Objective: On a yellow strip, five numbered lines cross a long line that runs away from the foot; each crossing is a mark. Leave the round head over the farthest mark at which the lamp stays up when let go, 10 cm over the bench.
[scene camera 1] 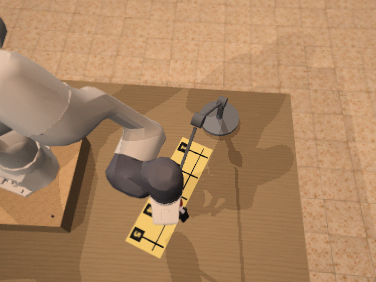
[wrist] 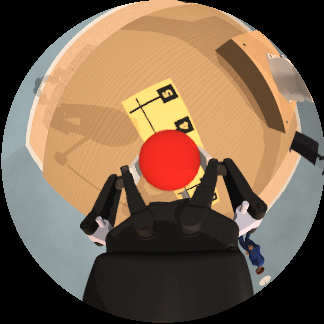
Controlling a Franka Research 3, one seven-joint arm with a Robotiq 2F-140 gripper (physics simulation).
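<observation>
The lamp's grey round foot (scene camera 1: 227,122) stands on the bench. Its jointed arm (scene camera 1: 188,147) reaches from the elbow (scene camera 1: 197,120) over the yellow strip (scene camera 1: 137,244) (wrist: 160,112). The red round head (wrist: 170,160) sits between the fingers in the wrist view; in the scene view a sliver shows beside the gripper. My gripper (scene camera 1: 175,212) (wrist: 169,156) is shut on the head, above the strip near the line numbered 4. The labels 5 (wrist: 167,93) and 4 (wrist: 184,125) show beyond the head. The head hides part of line 4. Its height cannot be told.
The robot's base stands on a wooden block (scene camera 1: 75,185) (wrist: 250,85) at the left of the scene view. The bench (scene camera 1: 270,200) ends at the right and the top, with tiled floor (scene camera 1: 330,150) beyond. The robot's dark wrist (scene camera 1: 162,180) covers part of the strip.
</observation>
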